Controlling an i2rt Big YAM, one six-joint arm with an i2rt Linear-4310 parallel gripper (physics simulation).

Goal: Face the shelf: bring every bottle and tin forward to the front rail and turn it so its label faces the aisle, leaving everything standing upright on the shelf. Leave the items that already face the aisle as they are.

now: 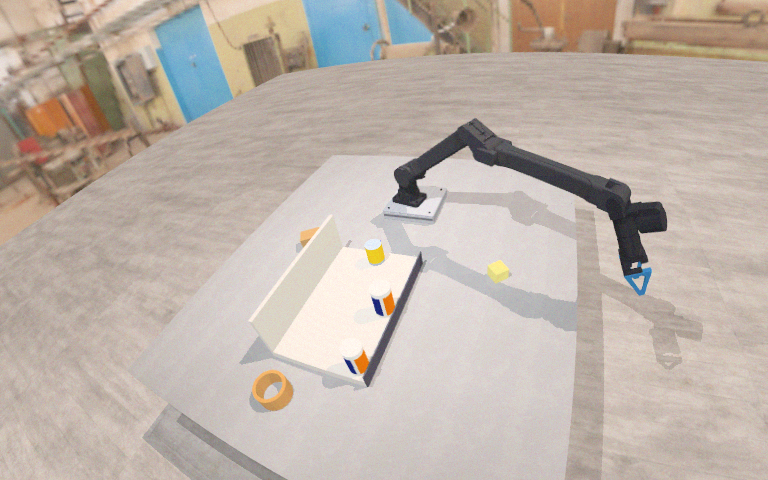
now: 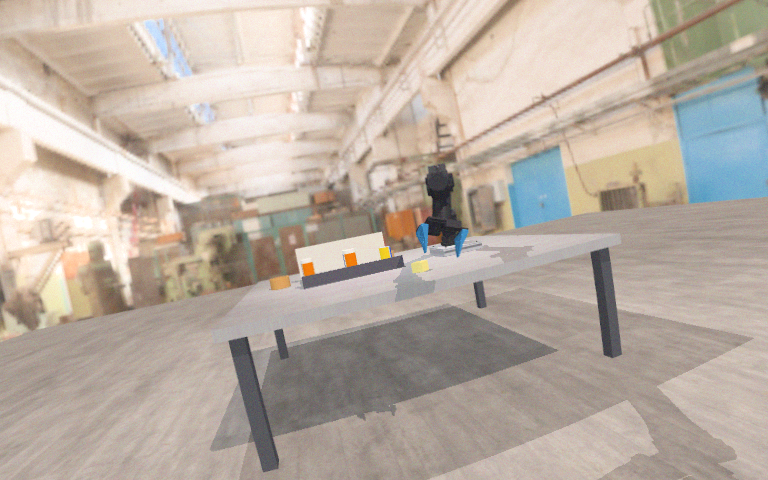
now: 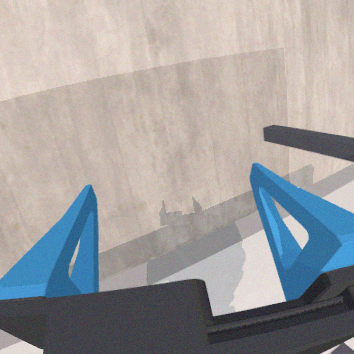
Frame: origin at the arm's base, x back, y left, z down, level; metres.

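Where they show: gripper, fingertip midpoint: (image 1: 639, 286) (image 2: 441, 254) (image 3: 173, 180); arm's base at its link origin: (image 1: 409, 199) (image 2: 450, 244).
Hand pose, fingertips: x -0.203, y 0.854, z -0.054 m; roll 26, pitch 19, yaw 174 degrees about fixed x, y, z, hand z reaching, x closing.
Observation:
Things, the pixels of their centre, and the offset from my fingertips. Level surfaces: height alone.
- dark front rail at the middle of its body: (image 1: 397, 313) (image 2: 354, 272) dx -0.294, dy -0.601, dz +0.071 m
- white-lidded bottle at the middle of its body: (image 1: 355, 357) (image 2: 308, 269) dx -0.491, dy -0.591, dz +0.019 m
- second such bottle at the middle of its body: (image 1: 382, 299) (image 2: 350, 260) dx -0.303, dy -0.636, dz +0.017 m
- yellow tin at the middle of its body: (image 1: 374, 252) (image 2: 385, 254) dx -0.138, dy -0.782, dz +0.032 m
- yellow cube at the middle of its body: (image 1: 498, 271) (image 2: 420, 266) dx -0.024, dy -0.402, dz +0.074 m
- table at its surface level: dz +0.093 m
- orange ring at the middle of its body: (image 1: 272, 390) (image 2: 280, 282) dx -0.669, dy -0.752, dz +0.068 m
- orange block at the middle of its body: (image 1: 313, 238) dx -0.138, dy -1.090, dz +0.068 m
A cream shelf (image 1: 317, 311) (image 2: 331, 249) has a dark front rail (image 1: 390, 328) (image 2: 351, 271). A white-lidded bottle (image 1: 355, 357) (image 2: 308, 268) stands upright at its near end, close to the rail. A second such bottle (image 1: 382, 301) (image 2: 350, 259) stands upright near the middle, also close to the rail. Both show orange toward the aisle, with navy and white round the side. A yellow tin (image 1: 374, 253) (image 2: 385, 253) stands upright at the far end, back from the rail; its label is unclear. My gripper (image 1: 640, 290) (image 2: 441, 253) (image 3: 173, 180) is open and empty, far out on the aisle side, beyond the table edge.
A yellow cube (image 1: 498, 271) (image 2: 419, 266) lies on the table (image 1: 481, 396) (image 2: 509, 257) between shelf and gripper. An orange ring (image 1: 276, 403) (image 2: 279, 283) lies beside the shelf's near end. An orange block (image 1: 308, 236) sits behind the back panel. The arm's base plate (image 1: 433, 199) is beyond the tin.

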